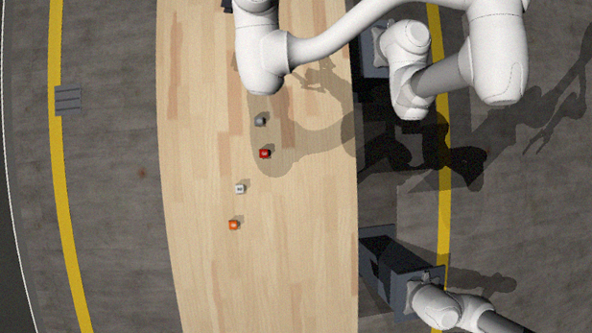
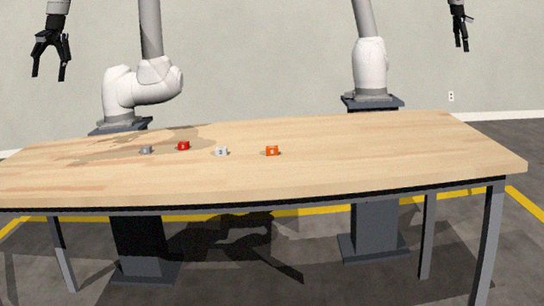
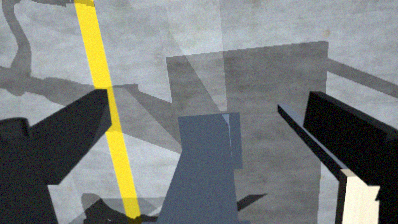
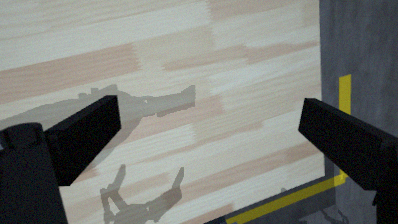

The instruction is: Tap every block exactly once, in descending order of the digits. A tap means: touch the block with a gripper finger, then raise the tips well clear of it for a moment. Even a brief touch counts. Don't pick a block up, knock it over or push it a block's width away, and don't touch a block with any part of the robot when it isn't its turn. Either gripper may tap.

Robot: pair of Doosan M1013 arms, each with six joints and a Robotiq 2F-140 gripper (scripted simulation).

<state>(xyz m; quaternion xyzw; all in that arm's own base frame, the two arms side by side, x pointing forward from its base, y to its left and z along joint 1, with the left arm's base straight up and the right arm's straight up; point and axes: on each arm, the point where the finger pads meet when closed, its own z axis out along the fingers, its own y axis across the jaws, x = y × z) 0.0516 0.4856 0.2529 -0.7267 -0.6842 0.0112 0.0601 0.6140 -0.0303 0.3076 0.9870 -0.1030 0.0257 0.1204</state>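
Now: the orange block 730 mm to the left of my right hand, 300 mm below it and 180 mm ahead of it. Round my right hand: red block 480 mm to the left, 300 mm below, 10 mm ahead; white block 600 mm to the left, 300 mm below, 130 mm ahead.
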